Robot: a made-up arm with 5 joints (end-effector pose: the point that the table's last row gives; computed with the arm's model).
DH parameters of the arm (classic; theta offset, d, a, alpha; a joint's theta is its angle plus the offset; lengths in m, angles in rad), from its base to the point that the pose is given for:
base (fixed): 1.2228 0 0.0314 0
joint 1: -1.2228 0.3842 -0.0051 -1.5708
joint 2: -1.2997 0 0.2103 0
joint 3: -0.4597 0 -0.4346 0
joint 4: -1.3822 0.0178 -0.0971 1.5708
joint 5: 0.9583 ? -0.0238 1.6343
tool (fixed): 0.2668 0.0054 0 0
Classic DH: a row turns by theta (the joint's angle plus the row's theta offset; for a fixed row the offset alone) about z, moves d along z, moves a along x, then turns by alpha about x.
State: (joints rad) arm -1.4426 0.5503 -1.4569 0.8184 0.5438
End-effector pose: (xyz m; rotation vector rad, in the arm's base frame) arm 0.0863 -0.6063 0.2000 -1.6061 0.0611 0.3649
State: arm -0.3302 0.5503 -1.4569 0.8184 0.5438
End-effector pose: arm 0.6144 -0.1841 0.2000 -1.5096 -0.8606 1.2057
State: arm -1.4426 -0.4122 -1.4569 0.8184 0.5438
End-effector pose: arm 0.0703 -0.4820 0.8086 -2.5677 0.1573 0.2398
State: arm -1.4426 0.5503 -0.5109 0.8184 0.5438
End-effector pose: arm 0.0263 -0.1406 -0.0627 -0.6569 -0.0197 0.4073
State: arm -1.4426 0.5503 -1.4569 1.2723 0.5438
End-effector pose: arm 0.0777 -0.5399 0.1669 -1.1509 0.0209 0.3938
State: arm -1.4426 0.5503 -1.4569 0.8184 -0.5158
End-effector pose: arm 0.0982 -0.6279 0.2020 -1.5183 -0.7394 1.2425
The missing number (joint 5, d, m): 0.1376
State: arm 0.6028 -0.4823 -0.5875 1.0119 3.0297
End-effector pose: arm 0.3654 0.3212 0.3242 -1.4240 0.3398 -0.0099
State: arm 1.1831 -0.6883 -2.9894 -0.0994 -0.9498
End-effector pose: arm -0.2112 -0.4817 0.9406 1.8627 0.3050 1.5771
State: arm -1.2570 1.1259 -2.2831 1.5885 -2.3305
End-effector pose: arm 0.2543 -0.5912 0.1542 0.0943 2.4574 -1.6870
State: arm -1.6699 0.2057 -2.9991 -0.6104 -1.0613
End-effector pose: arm 0.0248 0.0204 1.1012 0.7269 -1.5850 -0.9175
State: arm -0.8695 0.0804 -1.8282 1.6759 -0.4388
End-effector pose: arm 0.3974 -0.4264 0.6084 -1.3607 -1.1702 1.5908
